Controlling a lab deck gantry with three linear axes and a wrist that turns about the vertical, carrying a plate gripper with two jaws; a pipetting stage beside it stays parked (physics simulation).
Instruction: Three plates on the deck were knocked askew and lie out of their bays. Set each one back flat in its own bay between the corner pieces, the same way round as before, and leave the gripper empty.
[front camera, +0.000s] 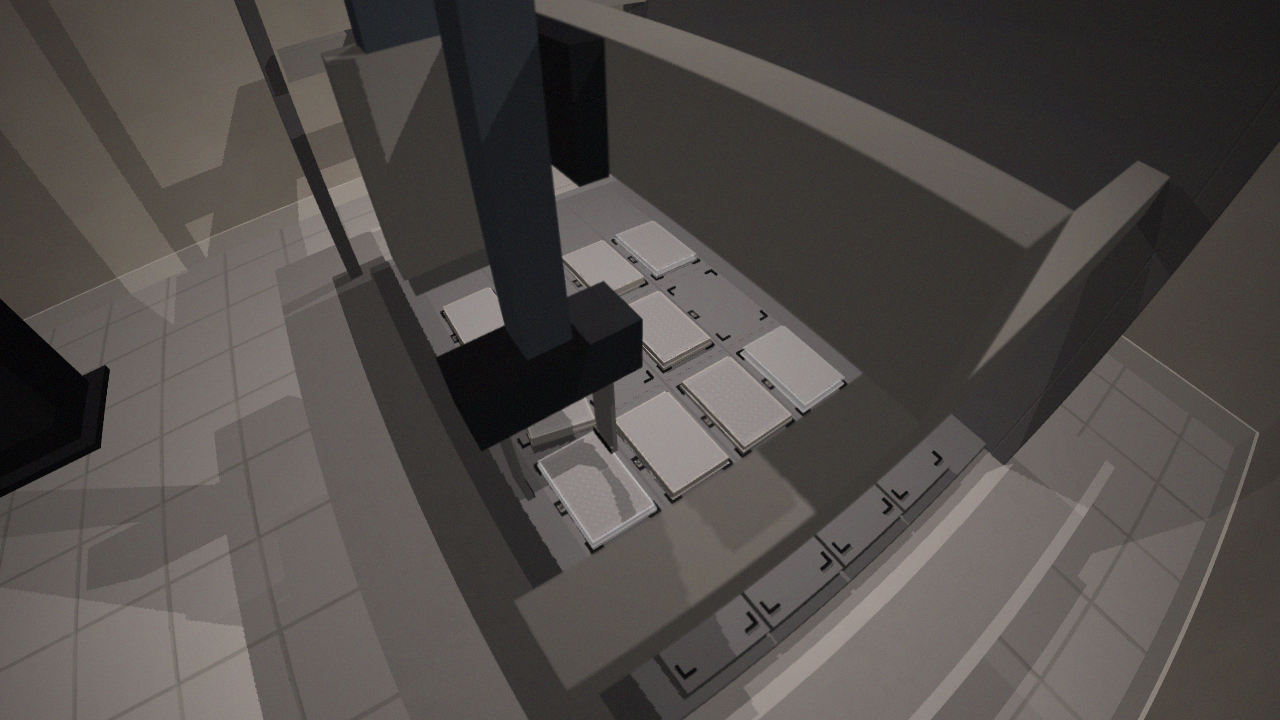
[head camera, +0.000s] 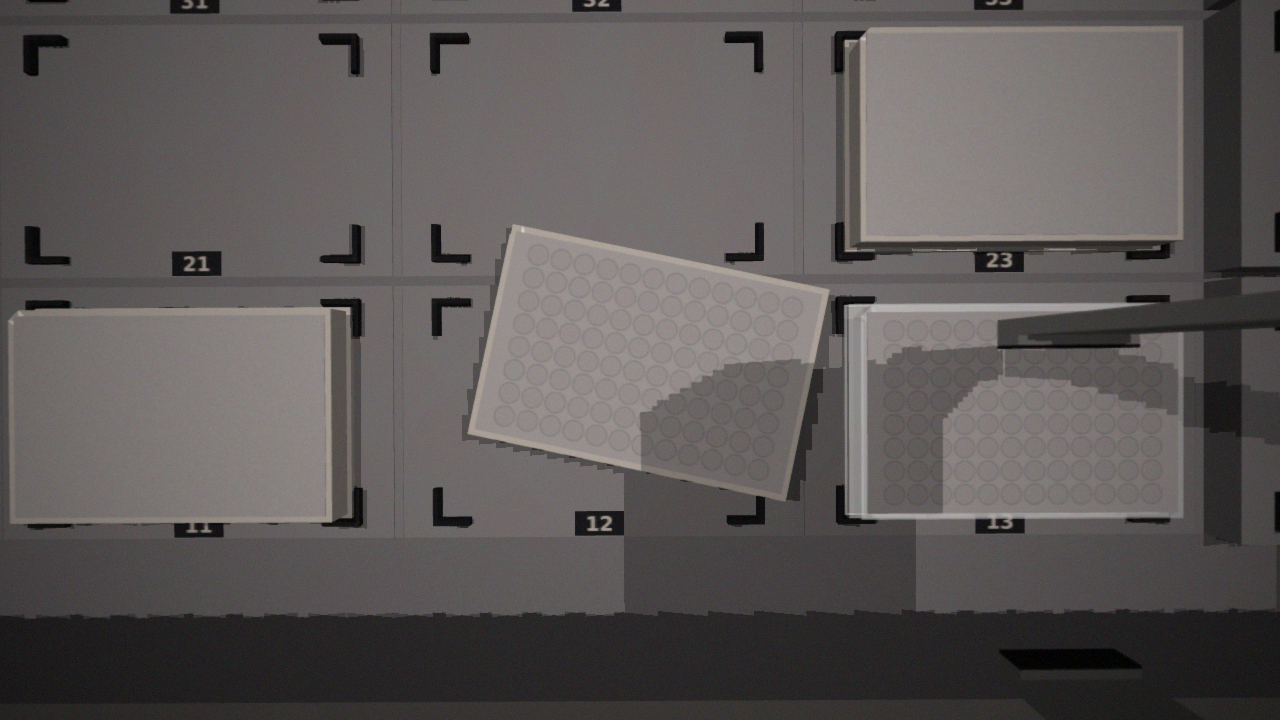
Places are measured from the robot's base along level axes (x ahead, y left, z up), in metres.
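Pixels of known places: gripper, fingertip midpoint: (front camera: 565, 463) (head camera: 1055, 498); robot's base, origin of the base link: (front camera: 443, 313) (head camera: 42, 518).
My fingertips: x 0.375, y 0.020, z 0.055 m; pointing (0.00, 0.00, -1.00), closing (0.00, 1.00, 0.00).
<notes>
Ahead of a thing's pixels: the offset from my fingertips to its top centre.
A pale plate with round wells {dz -0.038, dx -0.127, dy +0.043 m} (front camera: 562, 428) (head camera: 648, 358) lies turned at a slant across bay 12; its upper part reaches over the line towards the bay behind, and its lower right corner is by a corner piece. A clear-edged plate with wells {dz -0.041, dx +0.017, dy +0.023 m} (front camera: 595, 492) (head camera: 1029, 447) sits squarely between the corner pieces of bay 13. My gripper (front camera: 567, 468) (head camera: 1069, 499) is open, with nothing between its jaws, above bay 13; one jaw shows over that plate's back edge and the other in front of it in the head view. The black gripper body partly hides the slanted plate in the front view.
A pale plate {dz -0.041, dx +0.017, dy +0.130 m} (front camera: 673, 443) (head camera: 1020, 134) sits in bay 23, and another {dz -0.041, dx -0.311, dy +0.023 m} (front camera: 474, 313) (head camera: 170, 416) in bay 11. Further plates {dz -0.041, dx +0.017, dy +0.237 m} (front camera: 735, 402) {dz -0.041, dx +0.017, dy +0.344 m} (front camera: 793, 367) stand in the same column. A thick grey wall (front camera: 662, 582) runs along the deck's edge.
</notes>
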